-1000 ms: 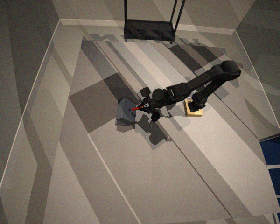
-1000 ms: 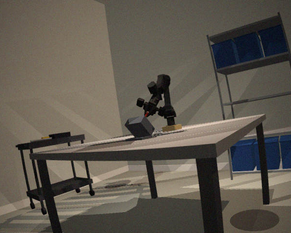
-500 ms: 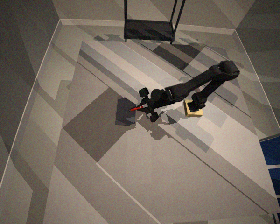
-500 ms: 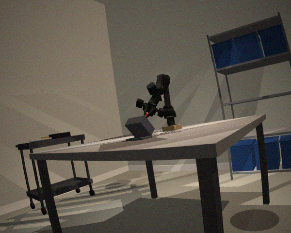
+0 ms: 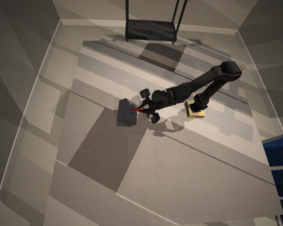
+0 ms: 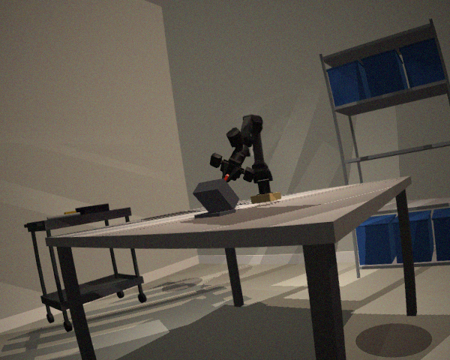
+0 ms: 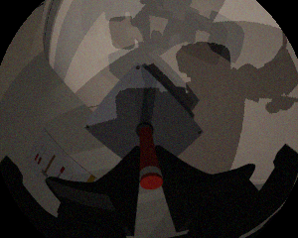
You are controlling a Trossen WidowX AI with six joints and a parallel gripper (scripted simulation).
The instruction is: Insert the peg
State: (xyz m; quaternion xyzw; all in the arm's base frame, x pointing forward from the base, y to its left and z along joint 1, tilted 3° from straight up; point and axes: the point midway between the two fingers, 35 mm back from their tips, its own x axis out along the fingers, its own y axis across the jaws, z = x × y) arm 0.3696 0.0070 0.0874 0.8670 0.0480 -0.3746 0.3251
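Right now the grey-blue panel block is 60 mm ahead of my gripper tip, 10 mm to the right of it and 50 mm below it. Also, from my gripper tip: red peg 10 mm behind, 10 mm above.
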